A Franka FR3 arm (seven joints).
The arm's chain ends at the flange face. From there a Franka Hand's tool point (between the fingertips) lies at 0.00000 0.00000 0.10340 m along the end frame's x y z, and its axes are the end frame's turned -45 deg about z.
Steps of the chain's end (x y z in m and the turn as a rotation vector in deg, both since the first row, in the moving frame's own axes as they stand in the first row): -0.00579, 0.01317, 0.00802, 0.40, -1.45, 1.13; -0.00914, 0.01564, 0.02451, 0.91, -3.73, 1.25; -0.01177, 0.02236, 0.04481, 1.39, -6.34, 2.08
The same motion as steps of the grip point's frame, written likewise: -0.01472, 0.00284, 0.00798, 1.31, -0.74, 1.13; -0.02105, -0.00136, 0.02428, 3.28, -1.99, 1.25; -0.03026, -0.00247, 0.04415, 5.47, -3.50, 2.08
